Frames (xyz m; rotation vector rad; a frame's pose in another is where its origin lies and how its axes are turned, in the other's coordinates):
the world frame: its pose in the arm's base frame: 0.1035 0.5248 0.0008 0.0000 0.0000 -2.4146
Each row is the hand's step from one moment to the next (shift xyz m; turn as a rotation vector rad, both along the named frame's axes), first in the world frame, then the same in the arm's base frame.
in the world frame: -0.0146 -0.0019 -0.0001 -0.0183 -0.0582 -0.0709
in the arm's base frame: 0.0096 0.0111 -0.0001 -0.0250 0.0556 -0.0709
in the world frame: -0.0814 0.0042 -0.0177 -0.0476 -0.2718 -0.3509
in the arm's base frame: 0.0636 0.0510 -0.0177 -0.1451 0.2347 -0.3509
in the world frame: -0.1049 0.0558 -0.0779 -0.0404 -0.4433 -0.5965
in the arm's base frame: 0.1155 0.0280 -0.0779 -0.2644 0.3581 -0.5965
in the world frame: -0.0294 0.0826 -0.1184 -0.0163 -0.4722 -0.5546
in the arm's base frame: 0.0769 -0.0422 -0.1184 -0.3017 0.3637 -0.5546
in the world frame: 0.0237 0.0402 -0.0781 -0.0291 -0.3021 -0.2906
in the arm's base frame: 0.0090 -0.0458 -0.0781 -0.1790 0.2451 -0.2906
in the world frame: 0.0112 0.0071 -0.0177 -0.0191 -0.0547 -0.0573
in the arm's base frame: -0.0036 -0.0127 -0.0177 -0.0221 0.0536 -0.0573
